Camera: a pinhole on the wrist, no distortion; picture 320 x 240 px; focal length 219.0 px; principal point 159.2 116.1 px. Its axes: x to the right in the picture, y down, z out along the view. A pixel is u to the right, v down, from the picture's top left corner.
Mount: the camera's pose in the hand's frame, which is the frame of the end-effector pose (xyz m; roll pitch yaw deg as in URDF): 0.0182 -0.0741 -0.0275 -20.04 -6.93 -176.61
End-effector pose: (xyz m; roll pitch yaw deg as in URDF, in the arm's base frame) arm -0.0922 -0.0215 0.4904 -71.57 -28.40 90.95
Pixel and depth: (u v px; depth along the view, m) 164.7 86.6 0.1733
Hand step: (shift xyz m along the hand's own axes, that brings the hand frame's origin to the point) 0.0367 -0.1105 0.1426
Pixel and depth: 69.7 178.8 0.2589
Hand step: 0.1586 -0.2244 0.1760
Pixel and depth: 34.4 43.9 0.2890
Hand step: 0.2186 -0.0718 0.2546
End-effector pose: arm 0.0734 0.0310 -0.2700 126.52 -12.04 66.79
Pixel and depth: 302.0 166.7 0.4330
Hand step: -0.2024 -0.3300 0.3763
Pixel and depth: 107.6 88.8 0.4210
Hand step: 0.1719 -0.1601 0.3710
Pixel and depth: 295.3 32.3 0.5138
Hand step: -0.2325 -0.0803 0.5571
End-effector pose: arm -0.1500 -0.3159 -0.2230 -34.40 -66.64 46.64
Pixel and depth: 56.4 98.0 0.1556
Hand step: 0.1112 -0.1099 0.1132
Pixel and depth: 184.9 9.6 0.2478
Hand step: 0.0207 -0.0456 0.2481
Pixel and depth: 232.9 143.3 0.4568
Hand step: -0.0724 -0.2897 0.3978
